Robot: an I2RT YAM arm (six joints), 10 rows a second.
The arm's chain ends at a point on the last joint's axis. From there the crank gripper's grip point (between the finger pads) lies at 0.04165 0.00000 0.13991 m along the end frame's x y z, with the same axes.
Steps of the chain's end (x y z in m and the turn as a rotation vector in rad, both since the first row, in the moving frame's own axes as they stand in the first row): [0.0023, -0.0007, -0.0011, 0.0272, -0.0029, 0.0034]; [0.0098, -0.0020, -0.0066, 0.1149, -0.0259, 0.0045]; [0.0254, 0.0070, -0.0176, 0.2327, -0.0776, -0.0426]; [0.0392, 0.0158, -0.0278, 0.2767, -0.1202, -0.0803]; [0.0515, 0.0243, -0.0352, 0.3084, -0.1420, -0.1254]
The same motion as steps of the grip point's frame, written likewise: [0.0019, -0.0044, -0.0010, 0.0272, -0.0029, 0.0034]; [0.0062, -0.0179, -0.0065, 0.1149, -0.0259, 0.0045]; [0.0138, -0.0271, -0.0188, 0.2327, -0.0776, -0.0426]; [0.0207, -0.0256, -0.0296, 0.2767, -0.1202, -0.0803]; [0.0286, -0.0227, -0.0382, 0.3084, -0.1420, -0.1254]
